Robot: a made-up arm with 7 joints.
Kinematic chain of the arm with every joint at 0, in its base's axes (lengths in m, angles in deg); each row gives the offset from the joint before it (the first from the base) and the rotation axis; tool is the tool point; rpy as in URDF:
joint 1: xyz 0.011 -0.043 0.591 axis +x
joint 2: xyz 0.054 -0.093 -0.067 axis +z
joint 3: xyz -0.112 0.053 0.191 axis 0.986 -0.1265 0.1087
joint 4: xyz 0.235 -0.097 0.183 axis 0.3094 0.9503 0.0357
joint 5: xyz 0.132 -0.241 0.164 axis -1 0.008 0.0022
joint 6: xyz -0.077 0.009 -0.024 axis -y
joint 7: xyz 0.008 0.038 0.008 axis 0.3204 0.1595 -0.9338
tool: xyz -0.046 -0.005 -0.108 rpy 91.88 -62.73 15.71
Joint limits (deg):
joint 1: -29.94..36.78
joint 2: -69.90..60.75
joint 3: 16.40..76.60
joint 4: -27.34..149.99
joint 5: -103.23..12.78
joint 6: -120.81..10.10
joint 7: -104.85..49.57
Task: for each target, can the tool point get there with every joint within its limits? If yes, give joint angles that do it. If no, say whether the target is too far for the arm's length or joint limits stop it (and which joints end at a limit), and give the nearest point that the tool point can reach.
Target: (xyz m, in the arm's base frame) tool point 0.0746 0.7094 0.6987
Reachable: no: joint limits stop it (at a limit: joint 1, joint 2, joint 3, joint 6, joint 7) | nearest point 0.2073 0.2085 0.5544 | short by 0.538 m
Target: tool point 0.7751 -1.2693 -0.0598
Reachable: no: too far | nearest point 0.3379 -0.6106 0.3739 | short by 0.902 m
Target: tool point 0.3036 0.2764 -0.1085
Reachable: no: joint limits stop it (at a limit: joint 2, joint 3, joint 5, joint 6, joint 7) | nearest point 0.2796 0.0693 0.3451 | short by 0.499 m
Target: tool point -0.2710 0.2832 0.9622
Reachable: no: joint limits stop it (at a limit: joint 1, joint 2, joint 3, joint 4) | nearest point -0.2374 0.0525 1.0810 | short by 0.262 m
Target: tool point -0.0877 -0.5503 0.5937
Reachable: yes | joints 13.39 -38.21 53.46 10.56 -86.53 -71.92 -21.74
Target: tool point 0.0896 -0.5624 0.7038
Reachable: yes | joints -4.46 -29.63 42.17 61.41 -17.85 -106.41 -46.36
